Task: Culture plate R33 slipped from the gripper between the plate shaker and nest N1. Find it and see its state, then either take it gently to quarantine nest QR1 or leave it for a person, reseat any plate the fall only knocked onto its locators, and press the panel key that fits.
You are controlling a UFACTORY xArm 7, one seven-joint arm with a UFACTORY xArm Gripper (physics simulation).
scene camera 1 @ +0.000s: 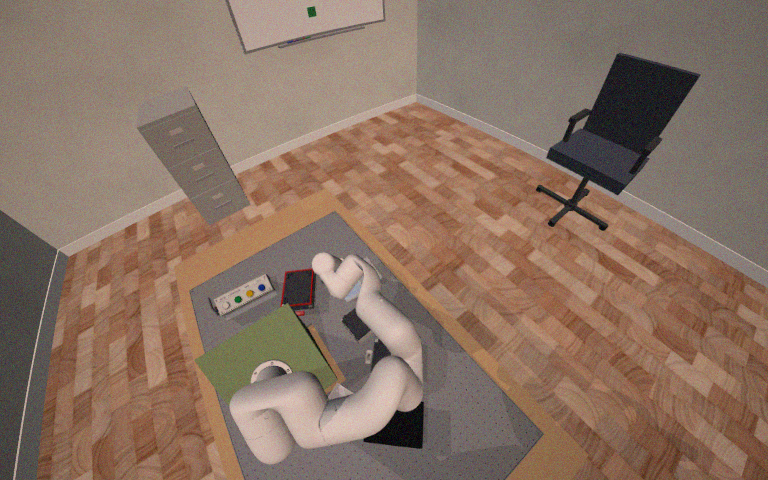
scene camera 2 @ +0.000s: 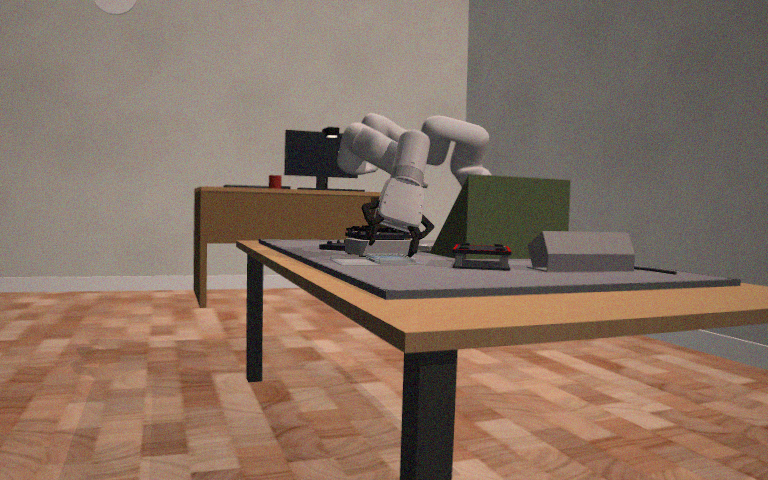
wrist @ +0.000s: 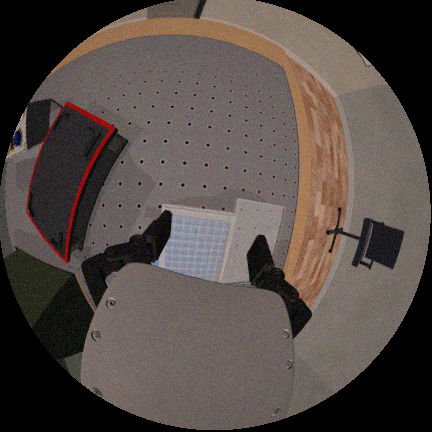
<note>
My gripper is open and touches a pale well plate [wrist: 198, 244]. Further things: a flat pale lid [wrist: 252, 218] and a red-rimmed quarantine nest [wrist: 61, 173].
</note>
